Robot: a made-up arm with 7 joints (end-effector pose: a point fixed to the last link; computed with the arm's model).
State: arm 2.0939 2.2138 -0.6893 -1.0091 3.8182 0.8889 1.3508
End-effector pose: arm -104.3 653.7 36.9 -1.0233 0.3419 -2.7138
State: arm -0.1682 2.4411 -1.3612 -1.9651 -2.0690 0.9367 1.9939
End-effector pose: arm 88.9 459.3 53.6 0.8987 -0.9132 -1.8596
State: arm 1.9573 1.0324 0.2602 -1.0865 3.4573 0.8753 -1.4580
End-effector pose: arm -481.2 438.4 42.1 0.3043 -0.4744 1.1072
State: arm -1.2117 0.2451 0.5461 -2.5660 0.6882 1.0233 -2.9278
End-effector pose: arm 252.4 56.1 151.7 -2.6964 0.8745 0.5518
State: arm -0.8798 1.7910 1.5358 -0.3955 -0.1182 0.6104 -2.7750
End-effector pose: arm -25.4 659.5 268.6 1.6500 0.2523 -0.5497
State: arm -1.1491 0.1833 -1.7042 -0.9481 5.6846 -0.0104 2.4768
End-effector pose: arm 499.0 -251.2 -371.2 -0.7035 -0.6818 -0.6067
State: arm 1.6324 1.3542 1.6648 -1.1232 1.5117 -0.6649 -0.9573
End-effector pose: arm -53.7 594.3 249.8 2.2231 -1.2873 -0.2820
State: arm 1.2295 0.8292 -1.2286 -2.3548 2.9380 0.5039 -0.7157
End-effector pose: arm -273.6 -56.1 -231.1 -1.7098 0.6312 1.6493
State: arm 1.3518 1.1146 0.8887 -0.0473 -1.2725 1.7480 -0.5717
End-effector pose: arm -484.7 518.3 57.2 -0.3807 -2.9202 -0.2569
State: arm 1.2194 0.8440 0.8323 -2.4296 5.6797 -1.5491 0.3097
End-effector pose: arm -22.2 326.3 -94.8 -0.2346 -1.6210 -2.2151
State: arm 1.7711 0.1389 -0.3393 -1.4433 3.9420 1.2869 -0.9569
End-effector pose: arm -505.6 -122.4 -281.0 -0.6795 -1.5658 2.6028
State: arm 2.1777 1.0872 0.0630 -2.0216 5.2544 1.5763 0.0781
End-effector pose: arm -367.5 263.2 -60.0 1.2688 1.3273 -1.3505
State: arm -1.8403 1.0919 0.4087 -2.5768 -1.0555 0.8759 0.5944
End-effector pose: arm 8.0 101.0 278.6 -0.5128 1.8429 -0.9004
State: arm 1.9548 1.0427 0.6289 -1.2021 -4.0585 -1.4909 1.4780
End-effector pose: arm -379.9 505.0 58.0 0.3964 -2.7821 0.8304
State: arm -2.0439 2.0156 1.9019 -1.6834 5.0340 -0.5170 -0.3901
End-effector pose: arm -274.4 449.2 -120.8 -1.6204 -0.1481 -2.3753
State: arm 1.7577 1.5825 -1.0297 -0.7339 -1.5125 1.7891 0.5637
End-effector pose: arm -409.1 537.4 155.6 -0.8142 -0.6688 2.8719
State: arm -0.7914 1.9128 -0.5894 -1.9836 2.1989 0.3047 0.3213
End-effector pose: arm 328.9 281.8 172.2 -0.6824 -1.1191 0.0263
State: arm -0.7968 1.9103 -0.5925 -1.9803 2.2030 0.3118 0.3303
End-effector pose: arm 329.6 282.2 172.6 -0.6903 -1.1106 0.0364
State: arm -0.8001 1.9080 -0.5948 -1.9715 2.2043 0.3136 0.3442
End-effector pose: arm 330.8 284.2 173.2 -0.6984 -1.1091 0.0548
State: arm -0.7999 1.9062 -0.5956 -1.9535 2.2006 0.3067 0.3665
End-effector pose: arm 332.8 288.9 174.4 -0.7065 -1.1194 0.0871
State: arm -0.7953 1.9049 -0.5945 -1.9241 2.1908 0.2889 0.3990
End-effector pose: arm 335.5 297.1 176.2 -0.7149 -1.1445 0.1361
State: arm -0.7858 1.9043 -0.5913 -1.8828 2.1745 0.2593 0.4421
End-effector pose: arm 338.7 309.0 178.5 -0.7237 -1.1858 0.2015
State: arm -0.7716 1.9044 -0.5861 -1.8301 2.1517 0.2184 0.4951
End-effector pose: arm 342.0 324.7 181.3 -0.7325 -1.2430 0.2803
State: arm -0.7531 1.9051 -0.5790 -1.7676 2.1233 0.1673 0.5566
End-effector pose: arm 344.6 343.6 184.4 -0.7416 -1.3149 0.3681
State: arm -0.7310 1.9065 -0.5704 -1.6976 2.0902 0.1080 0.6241
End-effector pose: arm 346.0 365.1 187.6 -0.7499 -1.3992 0.4585
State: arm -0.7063 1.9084 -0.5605 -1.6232 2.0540 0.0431 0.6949
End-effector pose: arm 345.6 388.1 190.8 -0.7573 -1.4924 0.5446
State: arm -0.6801 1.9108 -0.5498 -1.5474 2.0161 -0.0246 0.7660
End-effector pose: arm 343.3 411.6 193.9 -0.7629 -1.5909 0.6206
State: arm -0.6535 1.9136 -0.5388 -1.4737 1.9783 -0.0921 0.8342
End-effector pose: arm 339.3 434.3 196.9 -0.7663 -1.6898 0.6818
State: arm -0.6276 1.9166 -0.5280 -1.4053 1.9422 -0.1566 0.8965
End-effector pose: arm 333.9 455.1 199.6 -0.7669 -1.7841 0.7259
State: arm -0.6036 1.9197 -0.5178 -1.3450 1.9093 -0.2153 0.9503
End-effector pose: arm 327.8 473.1 202.1 -0.7648 -1.8692 0.7531
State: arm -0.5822 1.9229 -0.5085 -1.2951 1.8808 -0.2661 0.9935
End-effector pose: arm 321.7 487.7 204.3 -0.7597 -1.9416 0.7655
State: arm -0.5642 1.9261 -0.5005 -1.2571 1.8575 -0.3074 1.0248
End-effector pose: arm 316.5 498.6 206.1 -0.7520 -1.9989 0.7663
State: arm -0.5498 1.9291 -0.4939 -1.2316 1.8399 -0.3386 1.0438
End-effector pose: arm 312.5 505.9 207.5 -0.7424 -2.0403 0.7595
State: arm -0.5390 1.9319 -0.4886 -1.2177 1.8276 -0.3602 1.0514
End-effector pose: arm 309.9 509.9 208.5 -0.7315 -2.0672 0.7478
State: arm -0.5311 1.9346 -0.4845 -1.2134 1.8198 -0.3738 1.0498
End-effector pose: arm 308.7 511.3 209.1 -0.7197 -2.0821 0.7337
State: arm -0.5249 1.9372 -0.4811 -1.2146 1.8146 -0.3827 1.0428
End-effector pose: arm 308.2 511.2 209.5 -0.7073 -2.0902 0.7185
